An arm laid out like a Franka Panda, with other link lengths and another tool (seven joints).
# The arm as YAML. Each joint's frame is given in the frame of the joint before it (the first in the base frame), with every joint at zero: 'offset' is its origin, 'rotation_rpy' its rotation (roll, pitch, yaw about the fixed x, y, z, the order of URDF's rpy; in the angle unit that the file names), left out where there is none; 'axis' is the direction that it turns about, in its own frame. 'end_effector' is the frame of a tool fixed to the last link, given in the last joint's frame.
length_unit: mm
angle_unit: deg
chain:
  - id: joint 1
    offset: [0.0, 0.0, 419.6]
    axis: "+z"
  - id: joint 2
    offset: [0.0, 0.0, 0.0]
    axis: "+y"
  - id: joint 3
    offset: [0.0, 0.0, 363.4]
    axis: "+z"
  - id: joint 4
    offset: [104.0, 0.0, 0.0]
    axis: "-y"
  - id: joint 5
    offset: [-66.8, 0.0, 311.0]
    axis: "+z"
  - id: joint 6
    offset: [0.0, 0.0, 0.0]
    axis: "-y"
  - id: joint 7
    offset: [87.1, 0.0, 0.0]
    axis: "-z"
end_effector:
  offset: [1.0, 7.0, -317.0]
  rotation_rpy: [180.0, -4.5, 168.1]
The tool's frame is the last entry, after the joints.
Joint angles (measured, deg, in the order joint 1, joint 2, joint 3, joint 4, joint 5, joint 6, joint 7), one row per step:
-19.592, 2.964, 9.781, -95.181, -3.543, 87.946, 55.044
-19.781, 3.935, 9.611, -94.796, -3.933, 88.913, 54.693
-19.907, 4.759, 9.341, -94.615, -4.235, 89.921, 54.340
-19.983, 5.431, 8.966, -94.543, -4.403, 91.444, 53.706
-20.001, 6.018, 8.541, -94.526, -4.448, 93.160, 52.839
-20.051, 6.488, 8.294, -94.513, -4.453, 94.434, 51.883
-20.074, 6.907, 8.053, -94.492, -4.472, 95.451, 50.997
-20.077, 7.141, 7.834, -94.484, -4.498, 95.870, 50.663
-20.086, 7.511, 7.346, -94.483, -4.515, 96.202, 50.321
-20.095, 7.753, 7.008, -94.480, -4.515, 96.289, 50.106
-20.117, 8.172, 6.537, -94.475, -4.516, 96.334, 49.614
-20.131, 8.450, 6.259, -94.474, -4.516, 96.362, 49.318
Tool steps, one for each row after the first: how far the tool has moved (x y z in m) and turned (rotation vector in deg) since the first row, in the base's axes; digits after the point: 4 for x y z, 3 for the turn. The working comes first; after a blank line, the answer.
Tool pose at each row, in the base's axes (x y z in m, rotation vector in deg; the steps are taken from these numbers as rounded here):
0.4659, -0.0980, 0.4713, -105.070, -132.208, 7.013
0.4732, -0.1046, 0.4663, -105.234, -132.601, 6.990
0.4794, -0.1108, 0.4612, -105.409, -132.933, 6.914
0.4878, -0.1171, 0.4570, -105.559, -133.843, 6.339
0.4968, -0.1228, 0.4534, -105.507, -135.096, 5.503
0.5036, -0.1267, 0.4505, -105.020, -136.291, 4.870
0.5090, -0.1302, 0.4478, -104.489, -137.310, 4.418
0.5109, -0.1327, 0.4462, -104.409, -137.562, 4.299
0.5117, -0.1375, 0.4431, -104.525, -137.392, 4.312
0.5115, -0.1407, 0.4409, -104.577, -137.148, 4.390
0.5106, -0.1451, 0.4371, -104.336, -136.842, 4.579
0.5101, -0.1477, 0.4345, -104.170, -136.642, 4.702

0.0073, -0.0066, -0.0050, -0.225, -0.338, 0.092
0.0135, -0.0128, -0.0101, -0.400, -0.664, 0.148
0.0219, -0.0191, -0.0143, -0.541, -1.538, 0.440
0.0309, -0.0248, -0.0179, -0.609, -2.636, 0.964
0.0377, -0.0287, -0.0208, -0.586, -3.416, 1.689
0.0431, -0.0322, -0.0235, -0.570, -3.996, 2.367
0.0450, -0.0347, -0.0251, -0.585, -4.167, 2.508
0.0458, -0.0395, -0.0282, -0.565, -4.107, 2.377
0.0456, -0.0427, -0.0304, -0.521, -3.944, 2.251
0.0447, -0.0471, -0.0342, -0.385, -3.561, 2.251
0.0442, -0.0497, -0.0368, -0.292, -3.307, 2.255

